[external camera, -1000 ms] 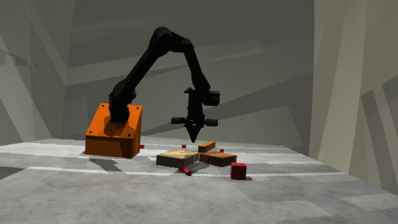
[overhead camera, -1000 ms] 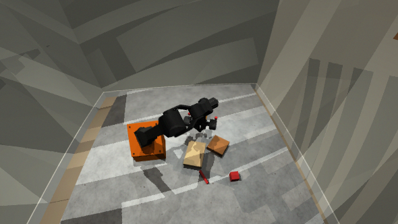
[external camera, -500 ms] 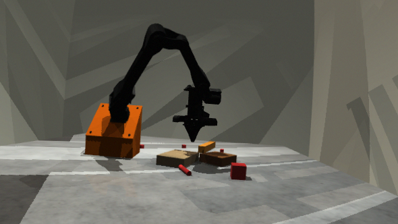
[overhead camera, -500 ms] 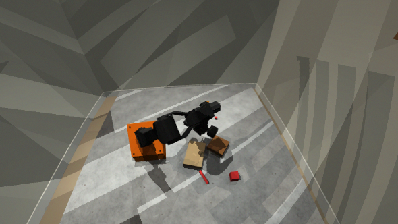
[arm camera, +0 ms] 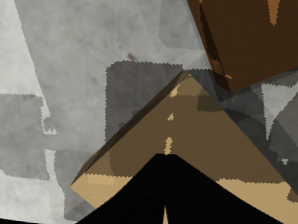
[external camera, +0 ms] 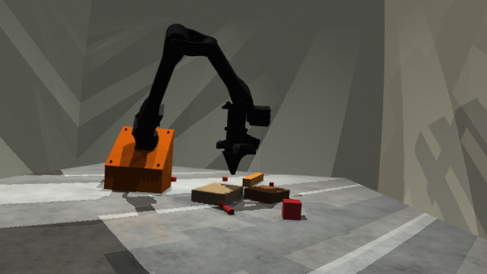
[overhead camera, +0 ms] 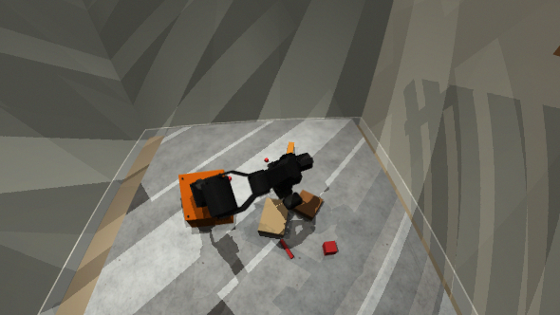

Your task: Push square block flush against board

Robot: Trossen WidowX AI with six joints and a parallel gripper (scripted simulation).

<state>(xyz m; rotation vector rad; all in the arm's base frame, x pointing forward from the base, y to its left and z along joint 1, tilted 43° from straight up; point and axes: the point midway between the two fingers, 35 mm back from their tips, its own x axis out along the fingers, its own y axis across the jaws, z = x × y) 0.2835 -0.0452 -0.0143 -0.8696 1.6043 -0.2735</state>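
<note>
Now: the tan block 5 cm to the right of my gripper tip, 5 cm below it and 4 cm behind it. Round my gripper tip: brown board: 11 cm ahead, 5 cm below, 2 cm to the right; orange bar: 27 cm to the left, 9 cm ahead, 5 cm below; thin red stick: 19 cm to the right, 6 cm below, 1 cm behind.
</note>
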